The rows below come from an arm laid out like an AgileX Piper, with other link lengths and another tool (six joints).
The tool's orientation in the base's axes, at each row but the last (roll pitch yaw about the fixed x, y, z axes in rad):
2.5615, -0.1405, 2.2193
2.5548, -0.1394, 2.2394
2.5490, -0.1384, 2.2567
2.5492, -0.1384, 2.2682
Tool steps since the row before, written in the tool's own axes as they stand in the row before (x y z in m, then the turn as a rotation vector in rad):
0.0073, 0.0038, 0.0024, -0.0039, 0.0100, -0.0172
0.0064, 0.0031, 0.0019, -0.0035, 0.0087, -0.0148
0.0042, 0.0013, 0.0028, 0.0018, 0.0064, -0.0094
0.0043, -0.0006, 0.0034, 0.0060, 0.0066, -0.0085
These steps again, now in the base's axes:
-0.0008, 0.0085, 0.0011, 0.0032, -0.0059, 0.0191
-0.0011, 0.0072, 0.0010, 0.0029, -0.0052, 0.0165
-0.0007, 0.0051, -0.0010, -0.0001, 0.0002, 0.0115
-0.0019, 0.0045, -0.0025, -0.0023, 0.0039, 0.0115

